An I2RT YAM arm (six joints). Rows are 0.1 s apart.
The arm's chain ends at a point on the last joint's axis. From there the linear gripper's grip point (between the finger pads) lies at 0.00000 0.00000 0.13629 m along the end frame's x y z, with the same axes.
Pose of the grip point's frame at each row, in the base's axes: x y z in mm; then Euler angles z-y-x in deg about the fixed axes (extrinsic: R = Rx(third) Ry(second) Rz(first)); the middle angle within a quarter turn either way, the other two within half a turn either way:
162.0 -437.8 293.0 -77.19 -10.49 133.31
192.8 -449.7 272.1 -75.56 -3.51 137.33
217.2 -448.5 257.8 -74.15 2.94 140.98
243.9 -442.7 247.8 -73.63 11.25 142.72
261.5 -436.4 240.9 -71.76 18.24 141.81
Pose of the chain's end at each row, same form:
186.8 -340.3 384.9 -77.19 -10.49 133.31
201.1 -357.5 372.1 -75.56 -3.51 137.33
210.2 -362.8 363.5 -74.15 2.94 140.98
217.3 -361.7 354.2 -73.63 11.25 142.72
218.8 -356.4 342.6 -71.76 18.24 141.81

